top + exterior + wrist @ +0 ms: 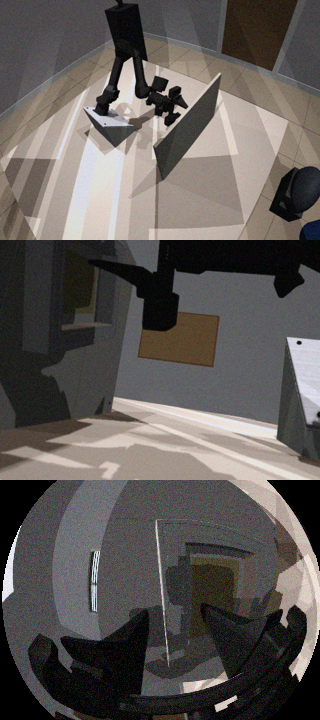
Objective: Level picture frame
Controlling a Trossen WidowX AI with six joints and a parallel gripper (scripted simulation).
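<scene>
The picture frame is 5 cm below my gripper tip, 2 cm to the right of it and 1 cm ahead of it. From my gripper tip the other things lie so: wall panel (6 cm below, 2 cm ahead, 1 cm to the right).
</scene>
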